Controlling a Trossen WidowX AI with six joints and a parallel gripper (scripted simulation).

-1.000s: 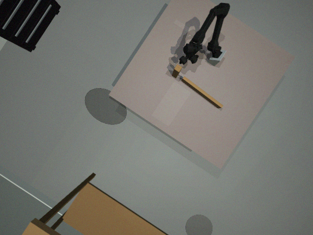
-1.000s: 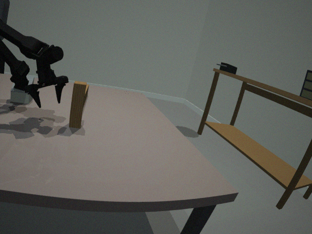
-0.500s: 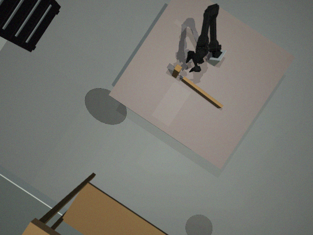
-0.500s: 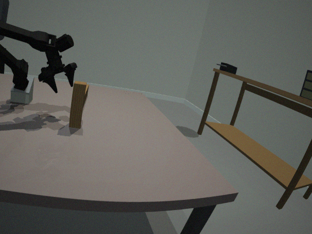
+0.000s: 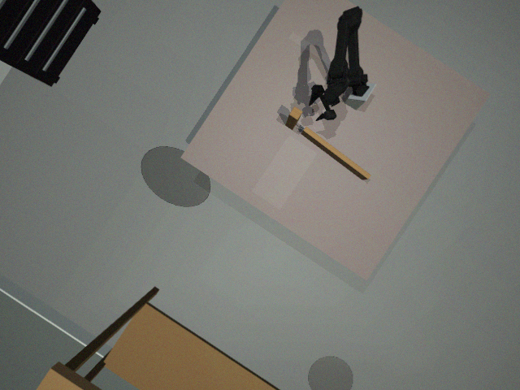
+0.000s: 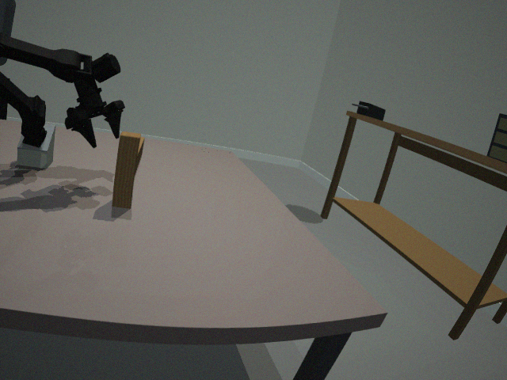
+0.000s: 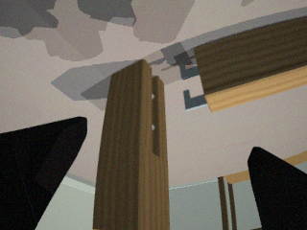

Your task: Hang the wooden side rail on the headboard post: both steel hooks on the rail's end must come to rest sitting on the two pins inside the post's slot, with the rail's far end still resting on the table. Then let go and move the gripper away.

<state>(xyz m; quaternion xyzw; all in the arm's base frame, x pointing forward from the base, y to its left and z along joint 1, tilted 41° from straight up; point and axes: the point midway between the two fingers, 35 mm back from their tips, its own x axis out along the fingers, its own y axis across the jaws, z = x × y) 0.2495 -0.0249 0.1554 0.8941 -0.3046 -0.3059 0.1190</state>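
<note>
The wooden headboard post is 70 mm ahead of my gripper tip, 60 mm to the right of it and 50 mm below it.
</note>
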